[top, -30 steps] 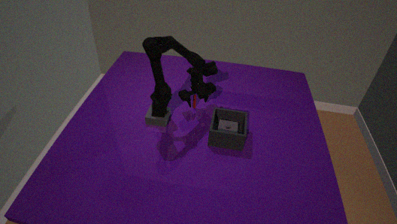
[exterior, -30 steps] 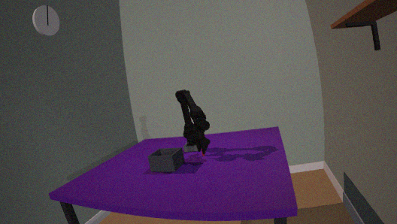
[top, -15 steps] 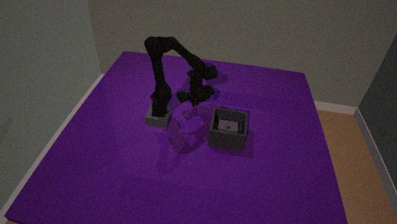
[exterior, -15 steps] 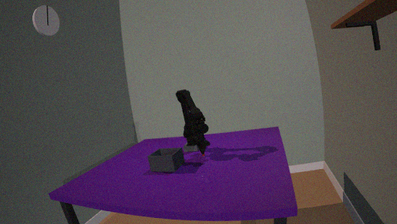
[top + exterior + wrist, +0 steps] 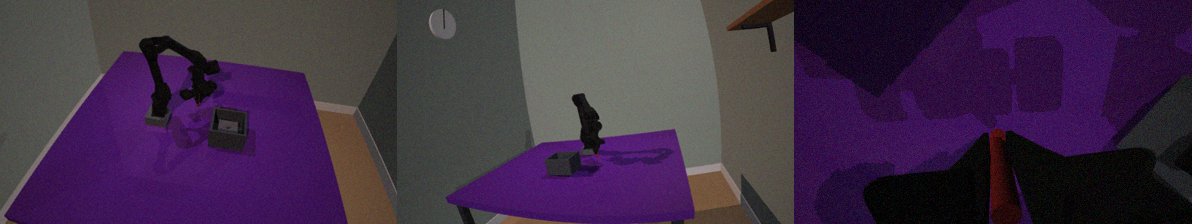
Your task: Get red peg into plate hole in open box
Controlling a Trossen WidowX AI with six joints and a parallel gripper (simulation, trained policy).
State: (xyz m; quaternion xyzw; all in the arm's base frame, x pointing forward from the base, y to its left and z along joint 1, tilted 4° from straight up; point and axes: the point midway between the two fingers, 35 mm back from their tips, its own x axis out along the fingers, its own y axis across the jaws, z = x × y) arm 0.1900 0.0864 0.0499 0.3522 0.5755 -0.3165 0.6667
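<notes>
Right now the pale plate is 140 mm ahead of my gripper tip and 180 mm to the right of it. Round my gripper tip: grey box (140 mm ahead, 180 mm to the right, 20 mm below); red peg (10 mm behind, 10 mm to the left, 20 mm above).
</notes>
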